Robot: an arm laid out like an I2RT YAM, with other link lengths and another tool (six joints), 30 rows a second.
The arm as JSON. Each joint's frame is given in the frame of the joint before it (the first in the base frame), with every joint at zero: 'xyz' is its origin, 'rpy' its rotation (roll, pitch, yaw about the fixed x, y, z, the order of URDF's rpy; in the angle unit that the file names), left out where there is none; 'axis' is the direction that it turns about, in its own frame. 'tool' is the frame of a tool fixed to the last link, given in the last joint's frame.
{
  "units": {
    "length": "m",
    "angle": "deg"
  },
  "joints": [
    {
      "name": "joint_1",
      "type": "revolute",
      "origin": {
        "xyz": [
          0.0,
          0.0,
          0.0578
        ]
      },
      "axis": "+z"
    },
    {
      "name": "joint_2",
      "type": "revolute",
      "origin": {
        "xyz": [
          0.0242,
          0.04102,
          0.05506
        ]
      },
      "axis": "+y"
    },
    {
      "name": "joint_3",
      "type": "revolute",
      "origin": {
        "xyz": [
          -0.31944,
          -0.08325,
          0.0
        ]
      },
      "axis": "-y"
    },
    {
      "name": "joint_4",
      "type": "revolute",
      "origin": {
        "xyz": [
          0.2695,
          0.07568,
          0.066
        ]
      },
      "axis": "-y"
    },
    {
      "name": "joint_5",
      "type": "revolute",
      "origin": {
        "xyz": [
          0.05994,
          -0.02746,
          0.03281
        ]
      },
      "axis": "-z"
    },
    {
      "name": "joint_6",
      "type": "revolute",
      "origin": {
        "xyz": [
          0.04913,
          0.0,
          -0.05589
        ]
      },
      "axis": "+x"
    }
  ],
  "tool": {
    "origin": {
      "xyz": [
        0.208,
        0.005,
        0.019
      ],
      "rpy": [
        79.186,
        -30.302,
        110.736
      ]
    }
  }
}
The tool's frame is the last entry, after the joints.
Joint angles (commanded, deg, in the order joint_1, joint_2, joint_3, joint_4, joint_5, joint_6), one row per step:
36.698 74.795 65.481 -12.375 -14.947 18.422
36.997 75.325 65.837 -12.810 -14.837 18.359
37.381 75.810 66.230 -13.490 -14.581 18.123
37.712 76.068 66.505 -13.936 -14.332 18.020
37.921 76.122 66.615 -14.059 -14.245 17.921
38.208 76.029 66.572 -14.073 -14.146 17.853
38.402 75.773 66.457 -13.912 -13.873 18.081
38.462 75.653 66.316 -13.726 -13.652 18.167
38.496 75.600 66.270 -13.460 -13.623 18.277
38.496 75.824 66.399 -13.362 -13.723 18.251
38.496 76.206 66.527 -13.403 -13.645 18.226
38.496 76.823 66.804 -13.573 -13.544 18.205
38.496 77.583 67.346 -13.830 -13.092 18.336
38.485 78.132 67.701 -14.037 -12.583 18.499
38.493 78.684 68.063 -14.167 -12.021 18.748
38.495 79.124 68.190 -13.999 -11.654 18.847
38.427 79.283 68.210 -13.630 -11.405 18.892
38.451 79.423 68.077 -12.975 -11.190 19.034
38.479 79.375 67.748 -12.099 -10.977 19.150
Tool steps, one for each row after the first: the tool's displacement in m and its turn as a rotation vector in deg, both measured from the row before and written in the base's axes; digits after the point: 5 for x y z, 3 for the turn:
-0.00018 0.00257 -0.00315 -0.434 0.416 0.220
-0.00080 0.00234 -0.00369 -0.677 0.380 0.236
-0.00091 0.00167 -0.00179 -0.396 0.204 0.142
-0.00096 0.00116 -0.00002 -0.123 -0.042 0.168
-0.00185 0.00125 0.00025 -0.046 -0.103 0.223
-0.00084 -0.00009 0.00170 0.227 -0.135 -0.144
0.00019 -0.00044 0.00045 0.082 -0.119 -0.176
0.00015 0.00029 0.00130 0.222 -0.139 -0.034
0.00063 0.00107 -0.00009 0.018 0.002 0.102
0.00145 0.00073 -0.00221 -0.221 0.193 -0.062
0.00217 0.00117 -0.00340 -0.360 0.359 -0.085
0.00404 0.00064 -0.00265 -0.366 0.354 -0.465
0.00352 -0.00024 -0.00248 -0.322 0.302 -0.540
0.00374 -0.00019 -0.00210 -0.242 0.284 -0.604
0.00293 0.00025 -0.00190 -0.155 0.088 -0.372
0.00241 -0.00029 0.00053 0.087 -0.213 -0.313
0.00194 0.00055 0.00063 0.250 -0.254 -0.229
0.00146 0.00024 0.00146 0.370 -0.438 -0.213

